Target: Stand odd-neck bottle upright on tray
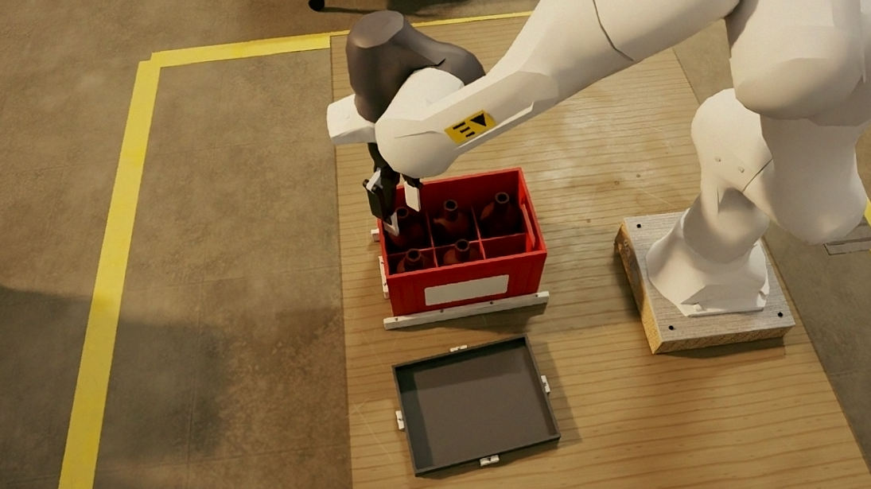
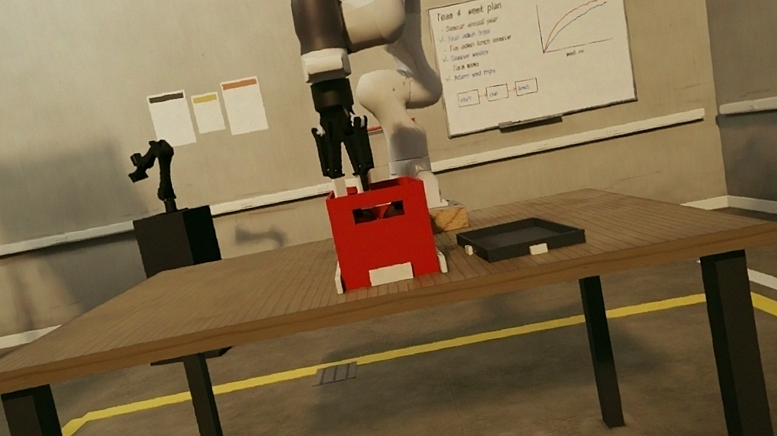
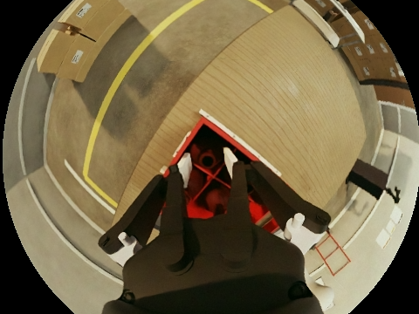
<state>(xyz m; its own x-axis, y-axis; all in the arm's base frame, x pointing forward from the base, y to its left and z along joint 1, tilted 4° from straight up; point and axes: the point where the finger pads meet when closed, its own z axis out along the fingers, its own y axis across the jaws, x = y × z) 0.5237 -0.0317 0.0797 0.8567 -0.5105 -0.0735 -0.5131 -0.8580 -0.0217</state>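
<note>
Now: hand 100 mm past the crate, 90 mm above it and 20 mm to the right of it. From my hand the other things lie so: glass bottle (110 mm behind, 90 mm below, 60 mm to the left); dark tray (290 mm to the left, 160 mm below, 150 mm behind).
</note>
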